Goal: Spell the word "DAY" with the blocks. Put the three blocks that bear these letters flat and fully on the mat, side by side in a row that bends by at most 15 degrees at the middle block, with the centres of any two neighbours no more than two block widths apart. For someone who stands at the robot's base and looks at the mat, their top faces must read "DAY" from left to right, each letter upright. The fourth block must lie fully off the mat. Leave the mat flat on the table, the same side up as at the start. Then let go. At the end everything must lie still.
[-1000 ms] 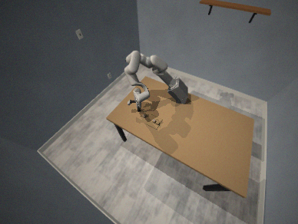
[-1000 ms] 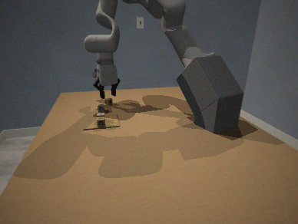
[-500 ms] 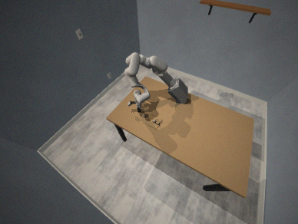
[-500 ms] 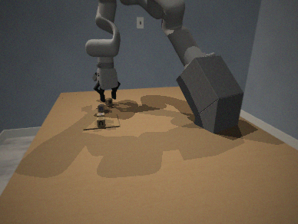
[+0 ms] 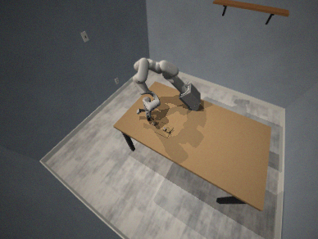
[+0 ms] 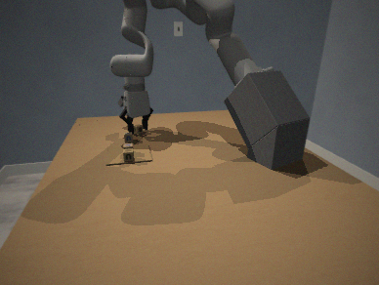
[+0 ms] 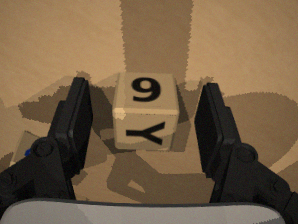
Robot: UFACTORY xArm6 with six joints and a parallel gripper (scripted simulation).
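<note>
Right now the thin tan mat is 6 cm ahead of my hand, 22 cm to the left of it and 2 cm below it.
</note>
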